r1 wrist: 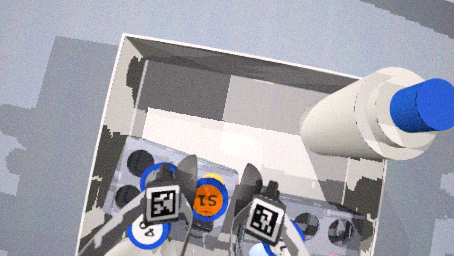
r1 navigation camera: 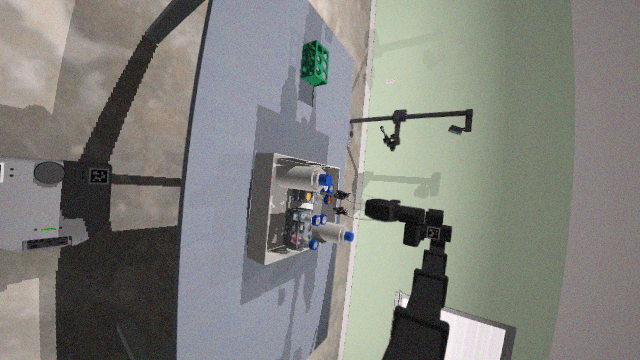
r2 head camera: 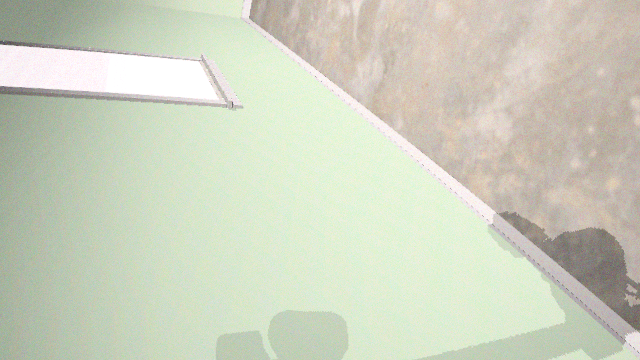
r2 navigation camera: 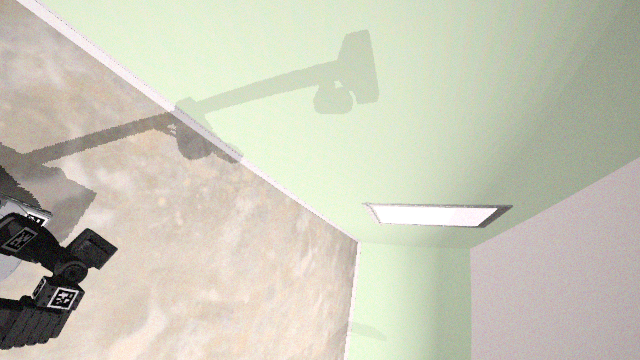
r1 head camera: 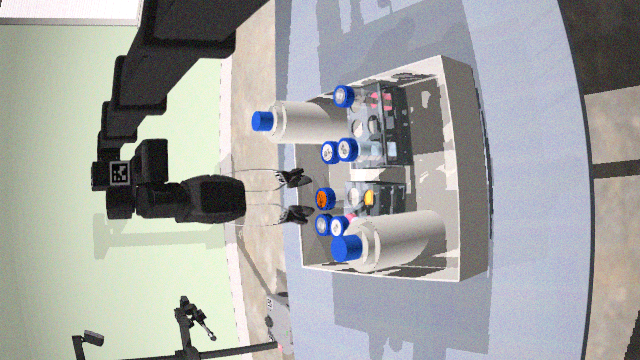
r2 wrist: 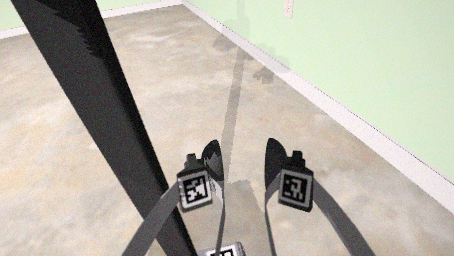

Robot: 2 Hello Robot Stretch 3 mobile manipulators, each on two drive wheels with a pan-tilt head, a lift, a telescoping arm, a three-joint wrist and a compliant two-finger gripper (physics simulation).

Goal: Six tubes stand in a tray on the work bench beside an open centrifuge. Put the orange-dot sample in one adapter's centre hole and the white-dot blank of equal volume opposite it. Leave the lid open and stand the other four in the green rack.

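Note:
The orange-dot tube [r1 head camera: 325,199] [r1 navigation camera: 328,199] [r1 wrist: 208,200] stands upright in a clear rack inside the grey-white tray [r1 head camera: 470,175] [r1 navigation camera: 260,210] [r1 wrist: 114,112]. My r1 gripper [r1 head camera: 301,196] [r1 navigation camera: 342,202] [r1 wrist: 220,177] is open, pointing down just above that tube, with one finger on either side in the wrist view. Blue-ringed tubes with pale tops [r1 head camera: 343,96] [r1 head camera: 347,149] [r1 head camera: 328,152] [r1 head camera: 323,224] [r1 head camera: 339,226] stand in the clear racks; I cannot tell which is the white-dot blank. The green rack [r1 navigation camera: 315,64] stands beyond the tray. The centrifuge does not show. My r2 gripper [r2 wrist: 244,160] is open and empty above the floor.
Two white bottles with blue caps [r1 head camera: 310,121] [r1 head camera: 405,240] stand tall in the tray, close to the tubes. The bench [r1 head camera: 530,175] has a curved edge in the r1 head view. Robot r2's base [r1 head camera: 277,320] shows past the bench. A dark column [r2 wrist: 100,100] is left of r2's gripper.

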